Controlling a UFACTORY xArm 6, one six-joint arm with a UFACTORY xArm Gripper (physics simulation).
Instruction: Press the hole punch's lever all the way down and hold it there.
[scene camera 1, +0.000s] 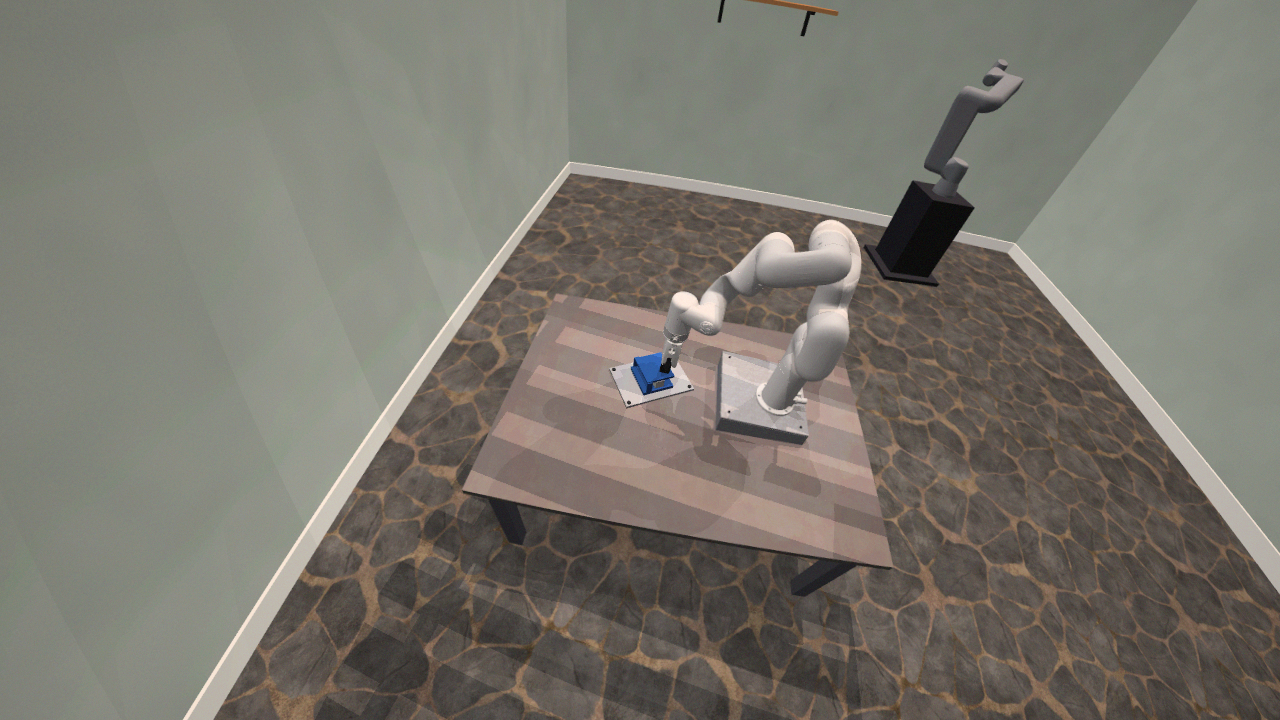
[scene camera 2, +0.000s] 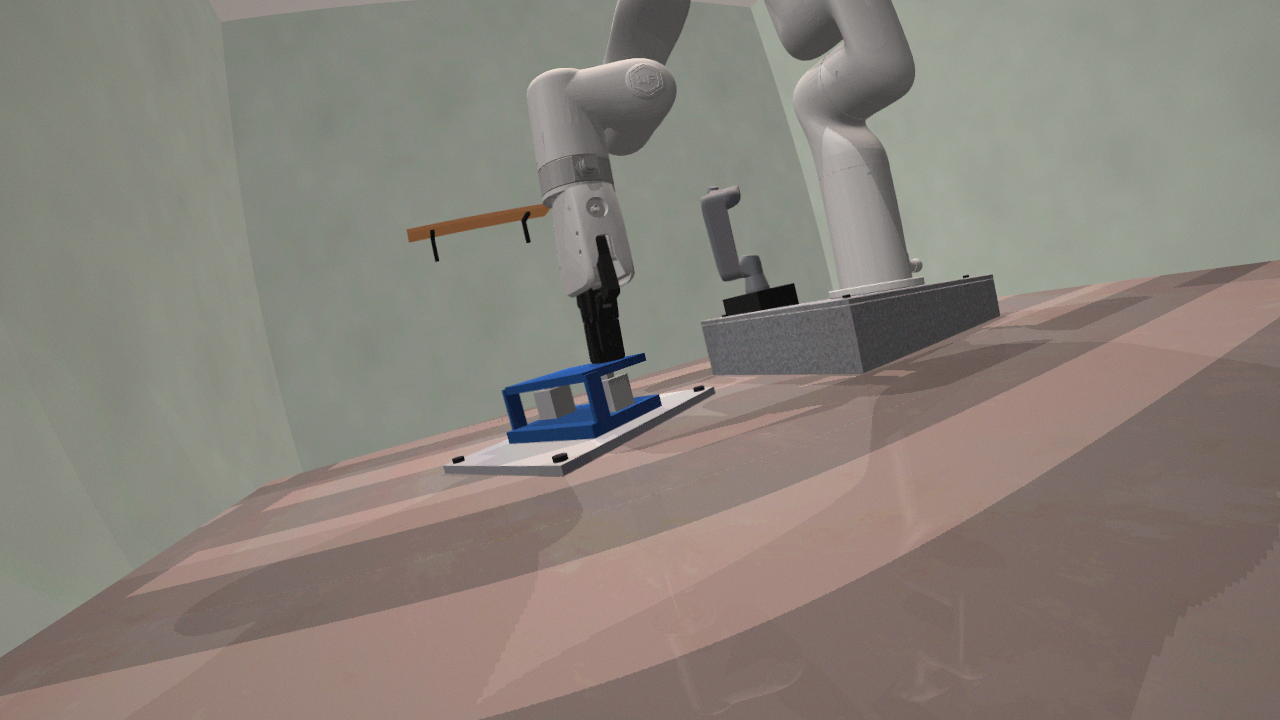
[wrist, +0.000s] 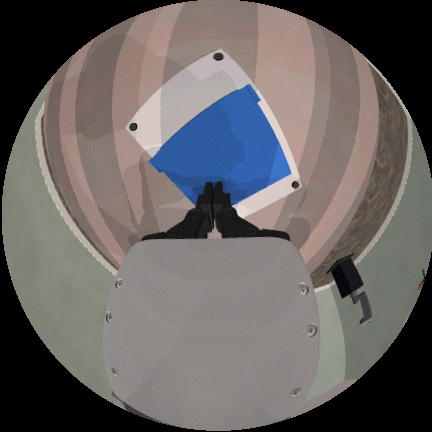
Labels:
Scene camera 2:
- my gripper: 608, 361
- blue lever: 573, 375
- mounting plate: 554, 458
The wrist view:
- my gripper: 214, 193
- blue lever: 232, 141
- mounting plate: 204, 81

